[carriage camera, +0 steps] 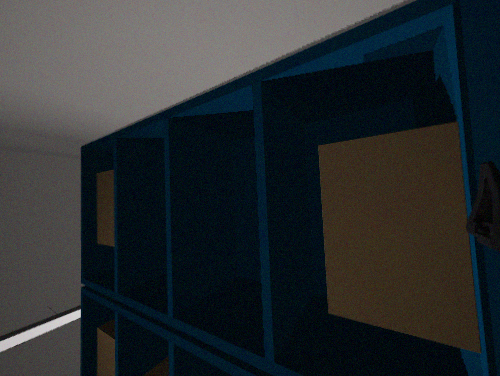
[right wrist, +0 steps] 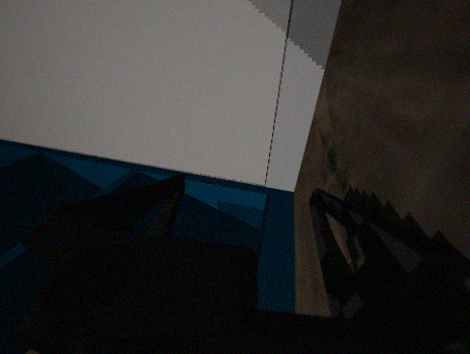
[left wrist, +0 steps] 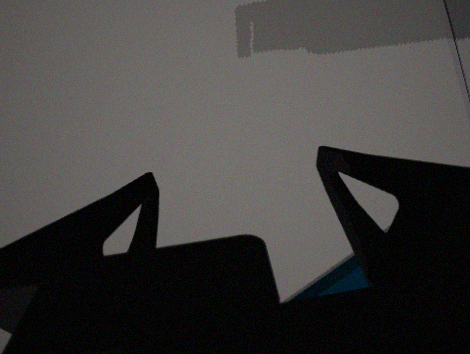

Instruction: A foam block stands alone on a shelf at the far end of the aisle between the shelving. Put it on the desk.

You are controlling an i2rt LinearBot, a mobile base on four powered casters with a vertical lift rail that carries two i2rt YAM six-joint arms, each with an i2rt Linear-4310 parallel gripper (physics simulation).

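Frame: origin at the left arm's base, x left, y back, z up, level; centimetres.
Where they show: left gripper, between the fingertips: [left wrist: 237, 168]; right gripper, between the fingertips: [right wrist: 247, 188].
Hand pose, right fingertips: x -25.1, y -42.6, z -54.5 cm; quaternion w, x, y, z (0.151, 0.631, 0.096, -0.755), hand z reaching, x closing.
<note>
After its pixels a point has its place.
The foam block and the desk do not show in any view. My left gripper [left wrist: 237, 168] {x -42.2, y -8.7, z -7.7 cm} is open and empty in the left wrist view, its fingers dark against a plain grey wall. My right gripper [right wrist: 247, 188] {x -25.1, y -42.6, z -54.6 cm} is open and empty in the right wrist view, with blue shelving behind one finger and wood floor behind the other. Part of one dark finger of it shows at the right edge of the carriage view. Blue shelving [carriage camera: 265, 225] {x -5.1, y -60.3, z -12.0 cm} [left wrist: 345, 286] {x -45.0, y -80.6, z -2.2 cm} [right wrist: 276, 250] {x -29.6, y -70.0, z -59.3 cm} fills much of the carriage view, seen tilted strongly on its side.
A large brown box [carriage camera: 395, 230] {x -4.2, y -62.1, z -43.8 cm} sits in the nearest shelf bay, and smaller boxes [carriage camera: 105, 207] {x -10.3, y -64.5, z 97.0 cm} [carriage camera: 106, 356] {x 69.4, y -33.0, z 96.6 cm} are at the left. A lit lamp [carriage camera: 40, 330] {x 54.4, y -20.9, z 144.9 cm} shows at lower left. The wood floor [right wrist: 410, 110] {x -28.7, y -37.6, z -62.9 cm} rises steeply up the right of the right wrist view, beside a pale wall [right wrist: 140, 75] {x -61.7, y -52.4, z -16.2 cm}.
</note>
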